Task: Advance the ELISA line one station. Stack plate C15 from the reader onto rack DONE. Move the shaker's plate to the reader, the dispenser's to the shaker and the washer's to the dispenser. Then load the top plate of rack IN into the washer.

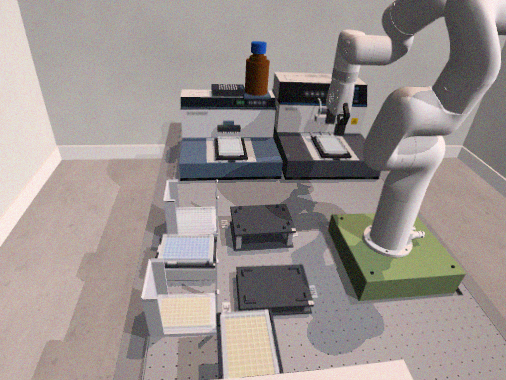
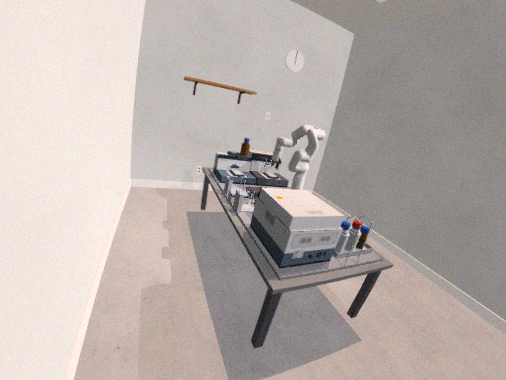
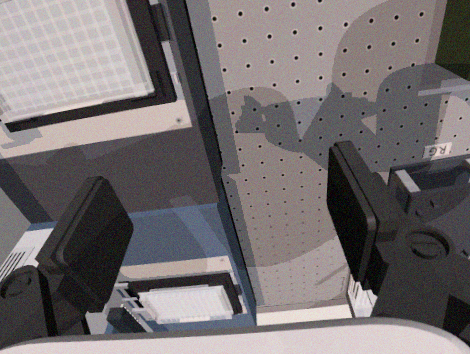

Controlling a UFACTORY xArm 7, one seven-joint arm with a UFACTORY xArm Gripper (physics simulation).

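Places are measured from the arm's base along level axes (x ahead, y left, z up), in centimetres.
Where they show: gripper, between the fingertips: (image 1: 333, 129) (image 2: 274, 167) (image 3: 220, 188); arm's base, origin of its link: (image 1: 386, 241).
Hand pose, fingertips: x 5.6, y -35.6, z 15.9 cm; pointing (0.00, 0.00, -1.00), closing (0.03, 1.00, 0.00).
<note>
Each offset is from my fingertips to the centre of the thing. "*": to the spot under its first point.
My gripper (image 1: 337, 124) (image 2: 276, 163) (image 3: 220, 188) is open and empty, above the dark-based instrument at the back right. A clear plate {dx -5.2, dy -11.6, dz -11.3 cm} (image 1: 332, 144) (image 3: 65, 60) sits on that instrument's black carrier. Another clear plate {dx +32.0, dy -13.1, dz -12.2 cm} (image 1: 230, 146) (image 3: 187, 302) sits on the blue-based instrument. The labels do not show which is washer or dispenser. A blue plate {dx +46.2, dy +34.9, dz -14.9 cm} (image 1: 187, 247) lies between two white-walled racks. The back rack {* dx +50.4, dy +24.0, dz -10.8 cm} (image 1: 170, 207) holds pale plate stock; the front rack {* dx +52.9, dy +46.8, dz -17.1 cm} (image 1: 154, 295) holds a yellow plate {dx +46.5, dy +49.5, dz -19.6 cm} (image 1: 187, 311). Another yellow plate {dx +35.2, dy +65.1, dz -8.4 cm} (image 1: 247, 345) lies on a dark tray at the front.
An amber bottle {* dx +21.6, dy -26.4, dz +9.4 cm} (image 1: 257, 75) (image 2: 245, 148) stands on the blue-based instrument. Two black platforms {* dx +26.1, dy +24.7, dz -15.1 cm} (image 1: 262, 218) {* dx +26.7, dy +45.8, dz -17.8 cm} (image 1: 273, 286) stand mid-table, left of the arm's green base (image 1: 400, 280). A big white instrument {dx +35.6, dy +93.7, dz -7.6 cm} (image 2: 300, 207) and several capped bottles {dx -3.1, dy +106.5, dz -8.8 cm} (image 2: 354, 237) occupy the table's near end.
</note>
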